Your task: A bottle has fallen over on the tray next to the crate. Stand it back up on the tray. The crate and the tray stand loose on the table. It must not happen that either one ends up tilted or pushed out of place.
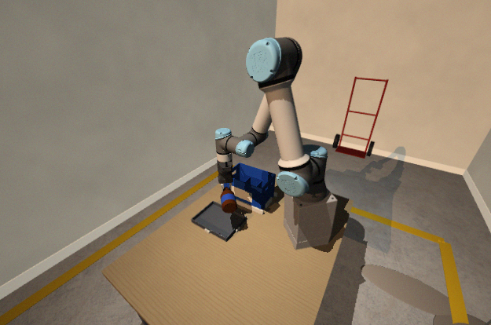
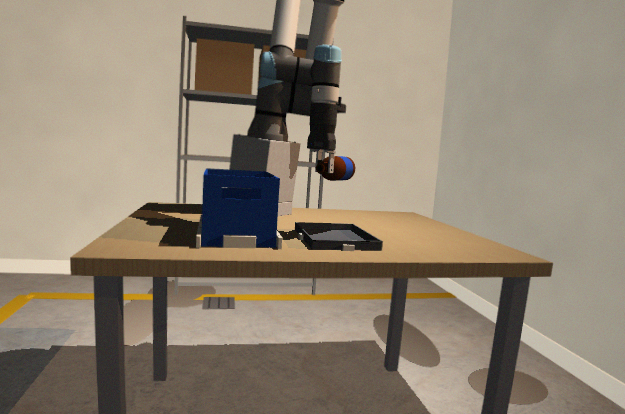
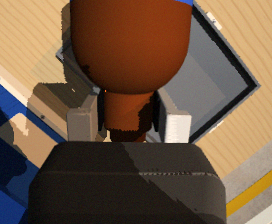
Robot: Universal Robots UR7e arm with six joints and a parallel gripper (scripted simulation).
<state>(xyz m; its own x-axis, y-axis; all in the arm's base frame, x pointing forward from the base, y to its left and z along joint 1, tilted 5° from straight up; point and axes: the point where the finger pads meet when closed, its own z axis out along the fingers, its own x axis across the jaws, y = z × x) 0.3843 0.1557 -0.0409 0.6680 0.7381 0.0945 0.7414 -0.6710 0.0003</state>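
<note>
My gripper is now 4 cm past the brown bottle, 3 cm to the right of it and 1 cm above it. Round my hand: tray: 3 cm ahead, 4 cm to the left, 19 cm below; blue crate: 2 cm ahead, 24 cm to the right, 12 cm below.
</note>
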